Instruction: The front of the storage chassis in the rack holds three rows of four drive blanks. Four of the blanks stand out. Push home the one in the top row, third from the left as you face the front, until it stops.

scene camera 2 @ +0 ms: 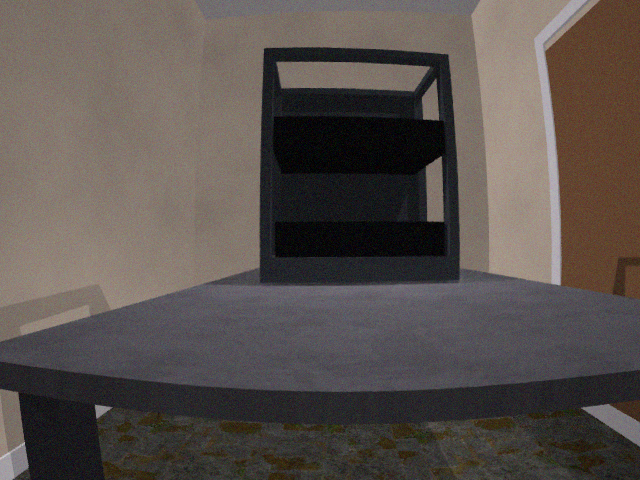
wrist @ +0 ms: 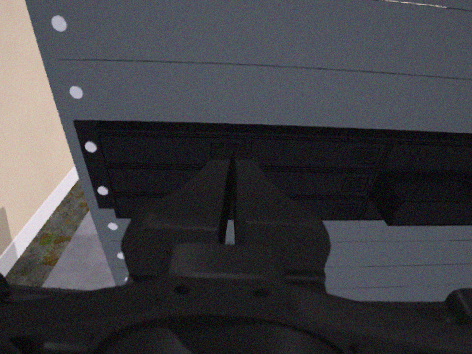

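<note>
In the wrist view, the dark chassis front (wrist: 86, 131) spans the middle, with three rows of drive blanks. The top-row blank third from the left (wrist: 432, 154) shows in part at the right edge; its face looks about level with its neighbours. Below it, a block-like blank (wrist: 432, 212) stands out, seemingly in the middle row. My gripper (wrist: 233, 162) is shut and empty. Its tips are in front of the leftmost top-row blank (wrist: 155, 149), near its latch; contact cannot be told. The fingers hide parts of the lower rows. The gripper and the blank faces do not show in scene camera 2.
The rack (scene camera 2: 359, 269) stands on the grey table (scene camera 2: 330, 335), with two black units (scene camera 2: 356, 144) inside its frame. In the wrist view, grey panels (wrist: 250, 95) lie above and below the chassis, and a post with round light holes runs down the left. A brown door (scene camera 2: 594, 155) is at the right.
</note>
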